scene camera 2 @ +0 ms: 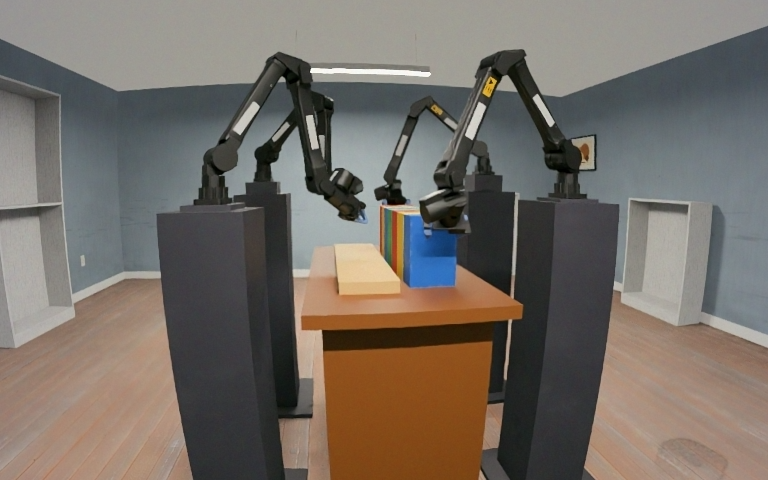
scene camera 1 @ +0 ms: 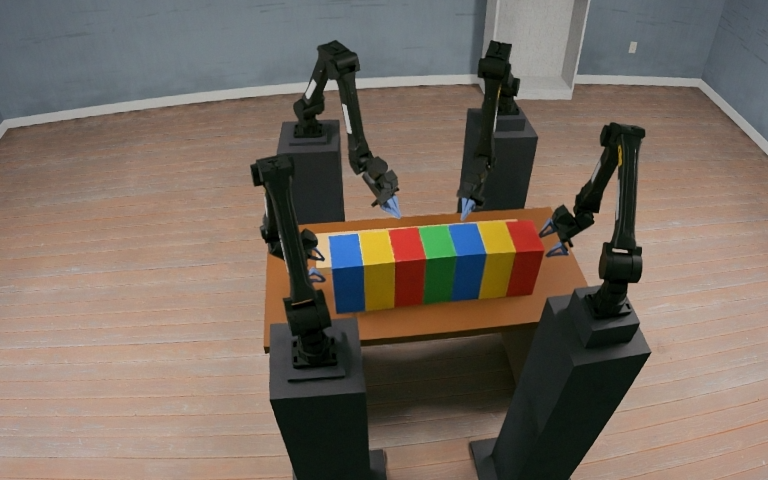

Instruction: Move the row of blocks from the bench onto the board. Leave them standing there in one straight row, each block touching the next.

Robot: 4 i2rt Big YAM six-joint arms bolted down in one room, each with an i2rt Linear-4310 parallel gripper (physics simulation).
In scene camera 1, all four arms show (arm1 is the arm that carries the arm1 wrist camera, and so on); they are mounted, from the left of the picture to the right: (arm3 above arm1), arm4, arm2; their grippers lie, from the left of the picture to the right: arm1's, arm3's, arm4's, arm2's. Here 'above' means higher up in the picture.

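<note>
The row of blocks (scene camera 1: 438,268) (scene camera 2: 432,254) stands upright on the bench (scene camera 1: 447,325) (scene camera 2: 419,310), beside the pale board (scene camera 1: 322,242) (scene camera 2: 368,271). From the left in scene camera 1 it runs blue, yellow, red, green, blue, yellow, red; neighbours look in contact. Arm1's gripper (scene camera 1: 318,264) is open just off the left blue end. Arm2's gripper (scene camera 1: 552,238) is open just off the right red end. Arm3's gripper (scene camera 1: 395,211) and arm4's gripper (scene camera 1: 465,213) look shut and empty, behind the row above the bench's back part. In scene camera 2 the near right gripper (scene camera 2: 446,227) is before the blue end.
In scene camera 2 the near left gripper (scene camera 2: 362,216) hangs above and left of the board. Black pedestals (scene camera 1: 320,362) (scene camera 1: 600,339) (scene camera 1: 311,186) (scene camera 1: 504,158) stand around the bench. White shelf units (scene camera 2: 690,260) (scene camera 2: 48,254) stand by the walls.
</note>
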